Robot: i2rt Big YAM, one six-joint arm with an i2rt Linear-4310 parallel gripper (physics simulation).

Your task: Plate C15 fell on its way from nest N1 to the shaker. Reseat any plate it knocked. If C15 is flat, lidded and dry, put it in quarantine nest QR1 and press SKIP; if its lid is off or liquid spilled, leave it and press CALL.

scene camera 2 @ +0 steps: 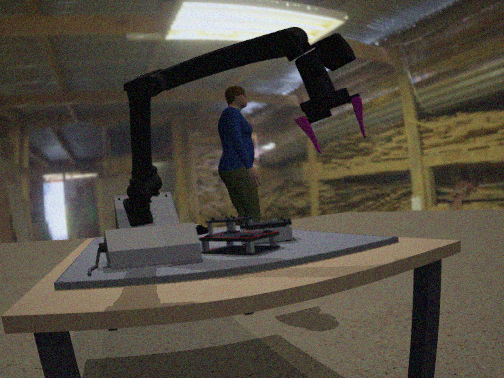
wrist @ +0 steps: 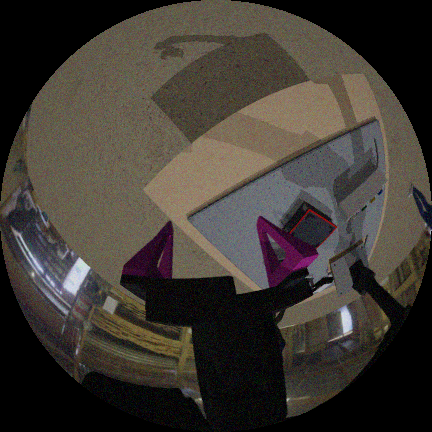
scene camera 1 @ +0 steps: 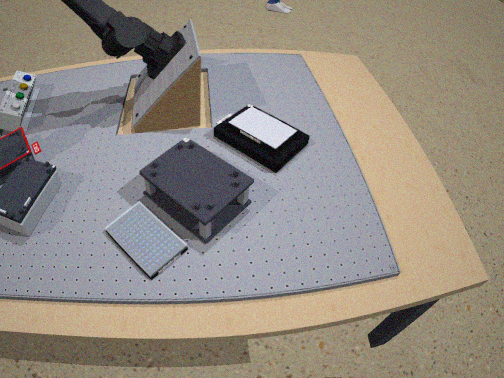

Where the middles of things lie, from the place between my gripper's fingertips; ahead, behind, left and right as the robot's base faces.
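Taking the shaker (scene camera 1: 36, 183) as my reference, I find my hand 41 cm to the right of it, 18 cm above it and 6 cm short of it. There is also the flat grey plate (scene camera 1: 148, 241), which, measured from my hand, is 66 cm to the left, 20 cm ahead and 20 cm below.
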